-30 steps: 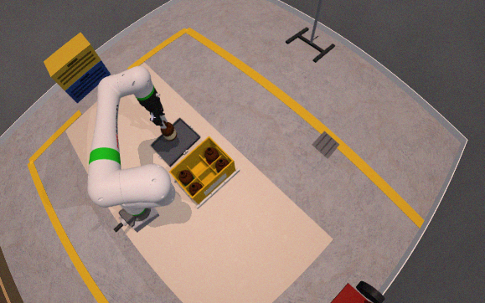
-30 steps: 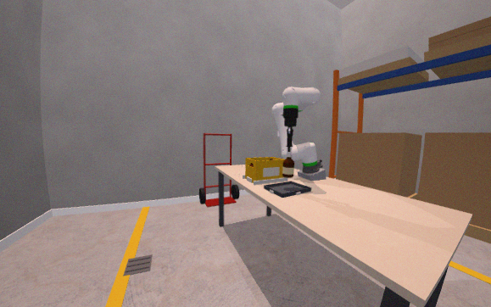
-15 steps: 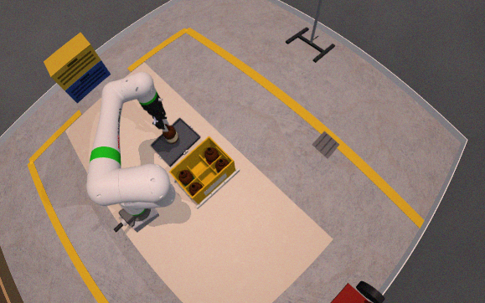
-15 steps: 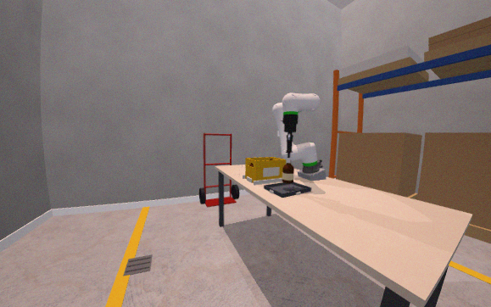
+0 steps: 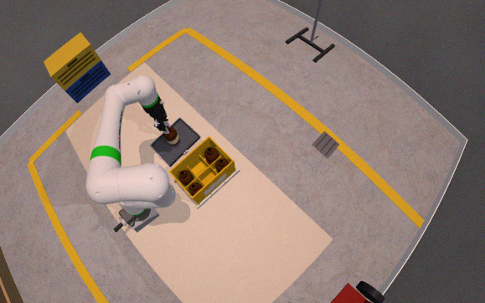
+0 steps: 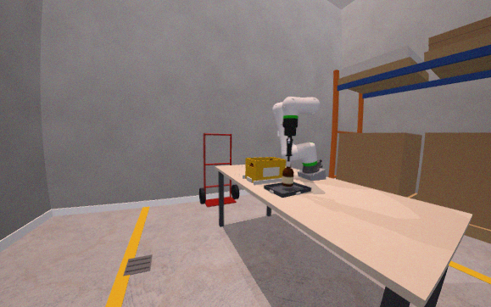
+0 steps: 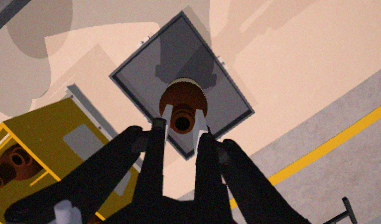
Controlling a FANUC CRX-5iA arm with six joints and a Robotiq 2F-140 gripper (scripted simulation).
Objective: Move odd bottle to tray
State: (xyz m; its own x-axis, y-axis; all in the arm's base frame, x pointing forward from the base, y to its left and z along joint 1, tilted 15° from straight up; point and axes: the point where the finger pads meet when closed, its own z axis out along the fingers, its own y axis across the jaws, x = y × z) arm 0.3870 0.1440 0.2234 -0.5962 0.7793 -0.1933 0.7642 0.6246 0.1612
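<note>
Right now my hand is 90 mm above the brown bottle. Round my hand: yellow crate (40 mm behind, 290 mm to the right, 110 mm below); then dark tray (180 mm below).
</note>
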